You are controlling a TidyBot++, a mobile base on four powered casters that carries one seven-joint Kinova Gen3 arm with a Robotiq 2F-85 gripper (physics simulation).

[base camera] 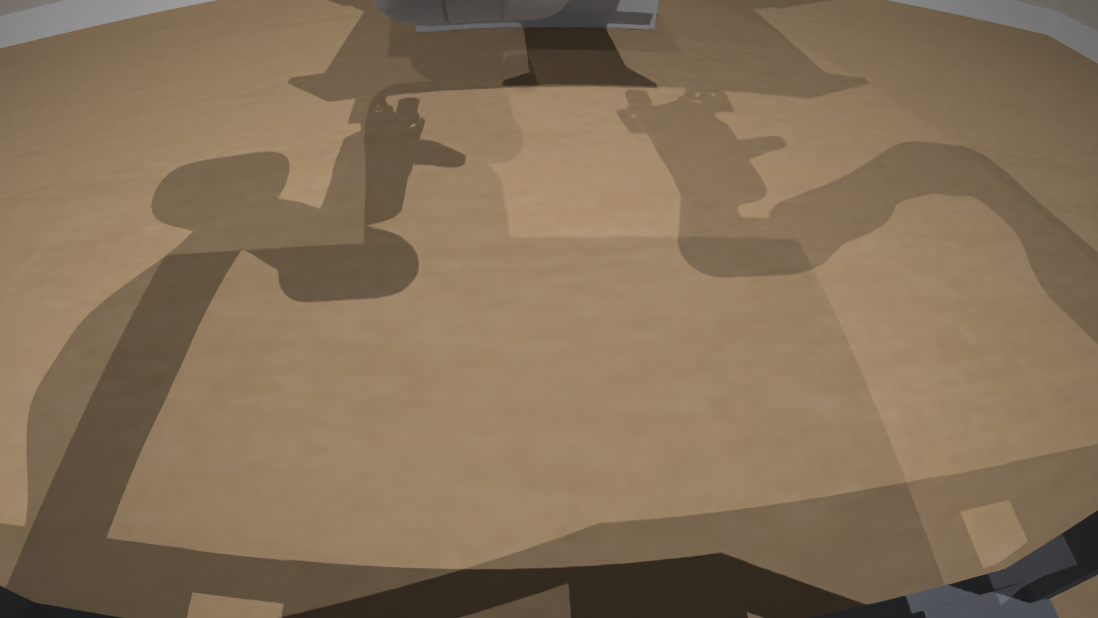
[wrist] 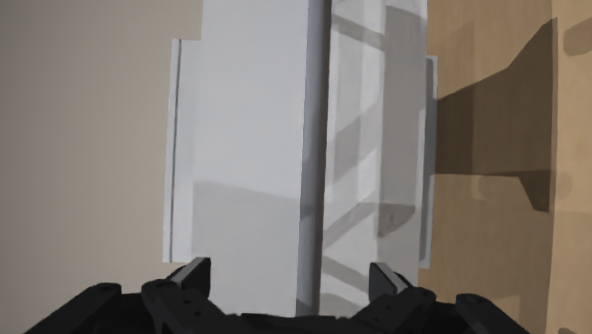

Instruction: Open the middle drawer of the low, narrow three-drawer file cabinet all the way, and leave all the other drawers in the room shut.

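Places are measured from the arm's base along level axes (x left, y down, z back), in centimetres.
Pixels of known places: gripper, fingertip midpoint: [wrist: 289,278].
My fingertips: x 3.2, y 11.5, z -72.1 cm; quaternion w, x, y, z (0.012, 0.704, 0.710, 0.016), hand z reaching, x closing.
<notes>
Ahead of a thing's pixels: the offset from my fingertips to its top centre. "*": to the spot under its first point. Level surfaces: height alone.
The file cabinet [base camera: 636,18] shows at the top edge of the base camera view, with its upper parts out of frame. In the wrist view a wide pale drawer front @(dx -8.1, dy -6.6, dz -4.7 cm) [wrist: 250,125] stands nearer than the cabinet body [wrist: 183,150], whose edges show behind it on both sides. A long grey bar handle @(* dx -8.2, dy +1.0, dz +0.0 cm) [wrist: 315,125] runs along this front. My gripper [wrist: 289,278] is open, its fingers wide apart on either side of the bar, with nothing gripped. How far out the drawer stands cannot be told.
A rounded grey arm part [base camera: 476,9] hangs in front of the cabinet in the base camera view. A beige wall [wrist: 85,150] lies left in the wrist view and the wooden floor @(dy +28.2 cm) [base camera: 537,383] [wrist: 500,250] right. Arm and gripper shadows lie across the floor.
</notes>
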